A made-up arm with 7 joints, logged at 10 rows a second.
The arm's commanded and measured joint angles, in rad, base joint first. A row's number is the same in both.
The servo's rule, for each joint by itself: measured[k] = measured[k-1] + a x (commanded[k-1-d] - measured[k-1]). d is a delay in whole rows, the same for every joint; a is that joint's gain. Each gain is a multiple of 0.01, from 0.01 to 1. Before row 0 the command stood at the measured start. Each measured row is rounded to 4 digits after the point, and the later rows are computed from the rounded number. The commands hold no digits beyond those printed.
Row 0, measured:
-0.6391, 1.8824, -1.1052, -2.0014, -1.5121, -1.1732, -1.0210
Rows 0 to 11, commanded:
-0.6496, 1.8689, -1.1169, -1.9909, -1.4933, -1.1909, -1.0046
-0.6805, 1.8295, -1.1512, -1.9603, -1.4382, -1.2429, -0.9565
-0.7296, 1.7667, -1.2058, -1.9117, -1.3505, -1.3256, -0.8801
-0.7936, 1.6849, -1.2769, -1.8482, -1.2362, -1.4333, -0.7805
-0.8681, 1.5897, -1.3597, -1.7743, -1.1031, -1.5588, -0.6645
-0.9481, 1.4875, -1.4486, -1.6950, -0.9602, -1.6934, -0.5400
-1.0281, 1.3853, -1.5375, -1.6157, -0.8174, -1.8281, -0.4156
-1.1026, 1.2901, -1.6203, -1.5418, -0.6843, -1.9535, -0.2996
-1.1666, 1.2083, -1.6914, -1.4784, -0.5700, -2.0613, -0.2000
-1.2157, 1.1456, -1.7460, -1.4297, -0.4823, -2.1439, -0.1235
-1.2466, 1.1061, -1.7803, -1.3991, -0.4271, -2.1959, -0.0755
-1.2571, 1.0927, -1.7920, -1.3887, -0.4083, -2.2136, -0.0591
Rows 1 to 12, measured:
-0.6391, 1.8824, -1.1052, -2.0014, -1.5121, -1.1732, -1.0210
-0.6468, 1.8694, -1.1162, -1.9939, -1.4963, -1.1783, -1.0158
-0.6714, 1.8311, -1.1491, -1.9700, -1.4475, -1.1970, -0.9968
-0.7139, 1.7693, -1.2024, -1.9286, -1.3660, -1.2343, -0.9595
-0.7721, 1.6883, -1.2724, -1.8715, -1.2570, -1.2920, -0.9022
-0.8422, 1.5936, -1.3545, -1.8025, -1.1277, -1.3694, -0.8261
-0.9195, 1.4917, -1.4430, -1.7262, -0.9870, -1.4634, -0.7345
-0.9988, 1.3896, -1.5318, -1.6477, -0.8445, -1.5692, -0.6325
-1.0746, 1.2941, -1.6150, -1.5725, -0.7099, -1.6806, -0.5260
-1.1418, 1.2117, -1.6868, -1.5057, -0.5924, -1.7910, -0.4217
-1.1957, 1.1482, -1.7424, -1.4517, -0.4999, -1.8933, -0.3263
-1.2329, 1.1078, -1.7780, -1.4144, -0.4387, -1.9811, -0.2460
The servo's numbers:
d 1
a 0.73 0.96 0.94 0.71 0.84 0.29 0.32

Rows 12 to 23, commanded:
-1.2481, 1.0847, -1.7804, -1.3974, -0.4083, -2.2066, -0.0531
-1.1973, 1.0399, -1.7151, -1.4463, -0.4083, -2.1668, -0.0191
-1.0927, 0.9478, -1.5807, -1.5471, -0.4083, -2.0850, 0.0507
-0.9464, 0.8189, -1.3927, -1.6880, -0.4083, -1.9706, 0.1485
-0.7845, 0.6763, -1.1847, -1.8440, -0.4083, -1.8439, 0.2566
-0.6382, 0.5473, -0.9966, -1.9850, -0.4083, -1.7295, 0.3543
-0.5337, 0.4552, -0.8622, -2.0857, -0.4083, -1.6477, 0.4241
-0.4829, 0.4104, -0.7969, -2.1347, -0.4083, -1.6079, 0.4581
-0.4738, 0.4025, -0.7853, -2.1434, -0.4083, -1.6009, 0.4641
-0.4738, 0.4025, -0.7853, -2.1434, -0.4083, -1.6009, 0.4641
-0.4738, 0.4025, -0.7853, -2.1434, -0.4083, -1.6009, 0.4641
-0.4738, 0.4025, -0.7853, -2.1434, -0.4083, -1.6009, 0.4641
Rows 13 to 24, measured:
-1.2506, 1.0933, -1.7912, -1.3962, -0.4132, -2.0485, -0.1862
-1.2488, 1.0850, -1.7810, -1.3971, -0.4091, -2.0943, -0.1436
-1.2112, 1.0417, -1.7191, -1.4320, -0.4084, -2.1153, -0.1038
-1.1247, 0.9516, -1.5890, -1.5137, -0.4083, -2.1065, -0.0544
-0.9945, 0.8242, -1.4045, -1.6375, -0.4083, -2.0671, 0.0105
-0.8412, 0.6822, -1.1979, -1.7841, -0.4083, -2.0024, 0.0893
-0.6930, 0.5527, -1.0087, -1.9267, -0.4083, -1.9233, 0.1741
-0.5767, 0.4591, -0.8710, -2.0396, -0.4083, -1.8434, 0.2541
-0.5082, 0.4123, -0.8013, -2.1071, -0.4083, -1.7751, 0.3194
-0.4831, 0.4029, -0.7863, -2.1329, -0.4083, -1.7246, 0.3657
-0.4763, 0.4025, -0.7854, -2.1404, -0.4083, -1.6887, 0.3972
-0.4745, 0.4025, -0.7853, -2.1425, -0.4083, -1.6632, 0.4186

